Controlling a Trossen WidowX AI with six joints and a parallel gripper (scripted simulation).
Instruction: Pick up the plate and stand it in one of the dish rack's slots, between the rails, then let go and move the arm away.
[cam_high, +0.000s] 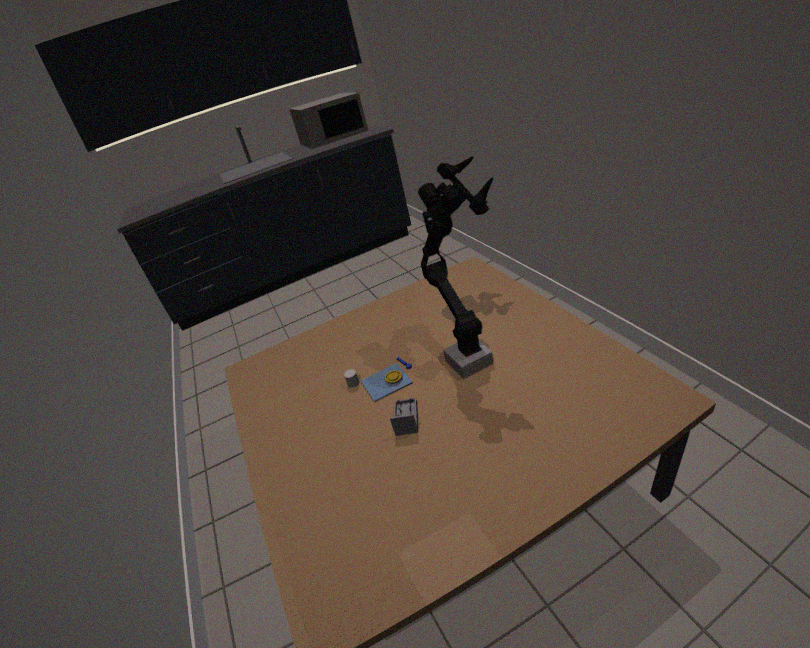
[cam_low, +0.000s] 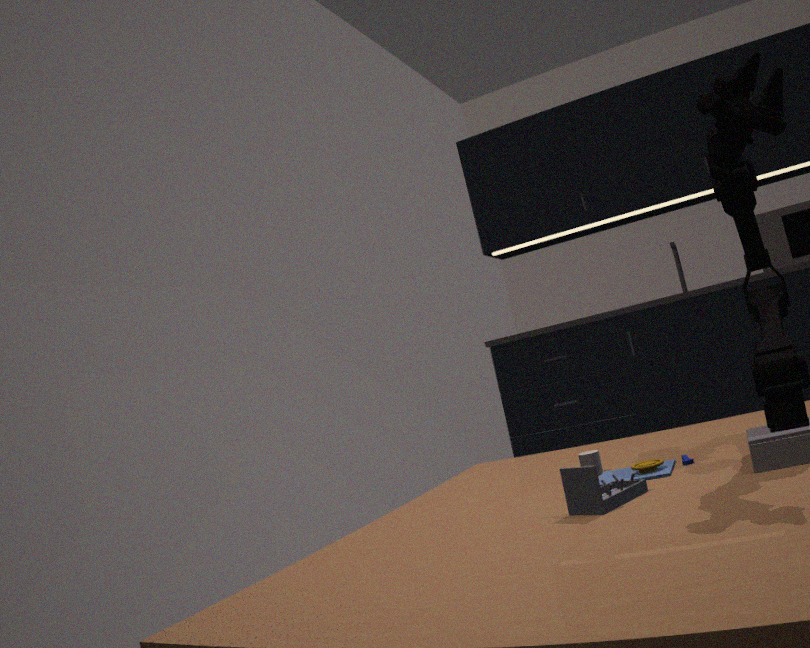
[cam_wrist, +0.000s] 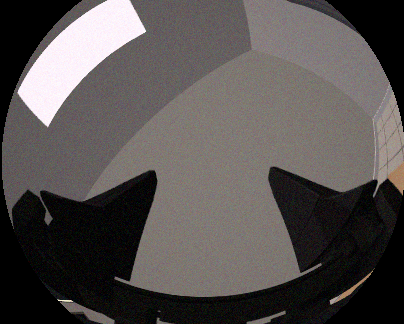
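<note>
My gripper tip is 41 cm short of the yellow plate, 7 cm to the left of it and 65 cm above it. Also, from my gripper tip: dish rack 43 cm ahead, 12 cm to the left, 64 cm below; then blue mat 43 cm ahead, 8 cm to the right, 66 cm below; then blue spoon 34 cm ahead, 13 cm to the right, 66 cm below.
</note>
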